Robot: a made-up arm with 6 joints. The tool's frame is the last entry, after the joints. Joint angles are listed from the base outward.
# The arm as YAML. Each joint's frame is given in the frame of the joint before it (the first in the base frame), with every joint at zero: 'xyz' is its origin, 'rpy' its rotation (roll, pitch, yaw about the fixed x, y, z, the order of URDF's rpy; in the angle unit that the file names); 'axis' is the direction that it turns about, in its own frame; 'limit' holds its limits. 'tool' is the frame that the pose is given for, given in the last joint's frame.
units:
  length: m
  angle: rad
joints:
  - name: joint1
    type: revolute
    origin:
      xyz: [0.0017, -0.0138, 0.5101]
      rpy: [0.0, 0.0, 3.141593]
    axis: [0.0, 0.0, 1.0]
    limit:
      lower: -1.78
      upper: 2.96
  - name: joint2
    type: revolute
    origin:
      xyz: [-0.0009, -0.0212, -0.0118]
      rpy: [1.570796, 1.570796, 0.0]
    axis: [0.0, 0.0, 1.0]
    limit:
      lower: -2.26
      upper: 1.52
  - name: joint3
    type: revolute
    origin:
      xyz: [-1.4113, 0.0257, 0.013]
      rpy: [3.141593, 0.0, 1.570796]
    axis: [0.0, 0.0, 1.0]
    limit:
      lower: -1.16
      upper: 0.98
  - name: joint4
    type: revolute
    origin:
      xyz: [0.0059, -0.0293, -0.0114]
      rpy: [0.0, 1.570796, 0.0]
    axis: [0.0, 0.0, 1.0]
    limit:
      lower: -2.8
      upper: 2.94
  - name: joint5
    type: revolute
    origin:
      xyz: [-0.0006, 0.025, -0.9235]
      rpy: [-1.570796, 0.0, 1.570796]
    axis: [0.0, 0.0, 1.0]
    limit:
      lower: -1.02
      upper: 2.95
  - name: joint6
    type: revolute
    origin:
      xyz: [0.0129, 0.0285, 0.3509]
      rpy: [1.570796, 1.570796, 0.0]
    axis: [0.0, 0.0, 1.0]
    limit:
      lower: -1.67
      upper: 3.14
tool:
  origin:
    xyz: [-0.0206, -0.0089, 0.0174]
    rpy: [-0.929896, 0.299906, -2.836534]
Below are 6 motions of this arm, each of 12 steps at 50 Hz.
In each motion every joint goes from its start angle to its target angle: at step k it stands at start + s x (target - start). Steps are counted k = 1, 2, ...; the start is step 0. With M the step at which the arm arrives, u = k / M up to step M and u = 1 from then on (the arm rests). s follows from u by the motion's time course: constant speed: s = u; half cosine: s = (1 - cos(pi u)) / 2; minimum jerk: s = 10 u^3 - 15 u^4 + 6 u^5.
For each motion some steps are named. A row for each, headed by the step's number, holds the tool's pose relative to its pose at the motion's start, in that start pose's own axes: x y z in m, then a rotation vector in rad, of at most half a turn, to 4 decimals.
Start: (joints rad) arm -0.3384 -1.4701 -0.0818 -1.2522 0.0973 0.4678
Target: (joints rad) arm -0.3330 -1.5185 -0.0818 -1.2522 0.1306 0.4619
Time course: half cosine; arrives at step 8
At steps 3, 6, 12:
3: -0.0073 -0.0041 0.0182 0.0209 -0.0012 0.0006
6: -0.0199 -0.0120 0.0502 0.0578 -0.0029 0.0015
12: -0.0232 -0.0143 0.0588 0.0677 -0.0033 0.0017

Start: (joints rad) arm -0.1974 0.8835 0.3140 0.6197 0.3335 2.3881
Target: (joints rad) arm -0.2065 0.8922 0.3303 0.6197 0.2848 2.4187
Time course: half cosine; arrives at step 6
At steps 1, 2, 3, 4, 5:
1: -0.0011 0.0007 -0.0002 0.0018 -0.0009 0.0032
2: -0.0043 0.0027 -0.0007 0.0068 -0.0032 0.0120
3: -0.0085 0.0053 -0.0015 0.0136 -0.0065 0.0239
4: -0.0128 0.0080 -0.0022 0.0205 -0.0098 0.0358
5: -0.0160 0.0099 -0.0027 0.0256 -0.0123 0.0445

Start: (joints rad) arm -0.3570 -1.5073 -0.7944 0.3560 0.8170 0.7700
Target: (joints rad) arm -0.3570 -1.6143 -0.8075 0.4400 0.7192 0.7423
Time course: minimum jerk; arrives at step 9
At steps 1, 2, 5, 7, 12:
1: 0.0006 -0.0005 0.0011 0.0001 -0.0004 0.0007
2: 0.0039 -0.0035 0.0072 0.0009 -0.0025 0.0044
5: 0.0286 -0.0279 0.0580 0.0046 -0.0202 0.0347
7: 0.0421 -0.0432 0.0896 0.0047 -0.0317 0.0531
12: 0.0451 -0.0468 0.0972 0.0045 -0.0345 0.0574

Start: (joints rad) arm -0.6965 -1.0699 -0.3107 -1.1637 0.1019 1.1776
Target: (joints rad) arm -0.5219 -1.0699 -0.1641 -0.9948 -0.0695 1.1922
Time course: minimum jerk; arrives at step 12
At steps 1, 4, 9, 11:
1: 0.0008 0.0004 0.0003 0.0007 0.0004 0.0013
4: 0.0354 0.0166 0.0140 0.0309 0.0144 0.0521
9: 0.1564 0.0660 0.0578 0.1308 0.0492 0.2122
11: 0.1745 0.0724 0.0637 0.1448 0.0526 0.2338

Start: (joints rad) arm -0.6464 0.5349 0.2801 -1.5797 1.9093 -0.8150
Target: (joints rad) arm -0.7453 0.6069 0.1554 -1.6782 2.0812 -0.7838
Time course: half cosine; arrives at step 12
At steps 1, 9, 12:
1: 0.0040 0.0009 0.0002 0.0029 -0.0035 0.0045
9: 0.1903 0.0546 0.0173 0.1485 -0.1754 0.2295
12: 0.2207 0.0661 0.0215 0.1740 -0.2054 0.2700

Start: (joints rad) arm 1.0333 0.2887 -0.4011 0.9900 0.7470 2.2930
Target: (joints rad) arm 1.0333 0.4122 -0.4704 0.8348 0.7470 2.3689
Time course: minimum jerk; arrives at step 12
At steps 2, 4, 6, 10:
2: -0.0004 0.0078 0.0051 0.0049 0.0041 -0.0011
4: -0.0020 0.0453 0.0305 0.0289 0.0243 -0.0062
6: -0.0031 0.1052 0.0750 0.0700 0.0575 -0.0132
10: -0.0010 0.1942 0.1511 0.1382 0.1097 -0.0206

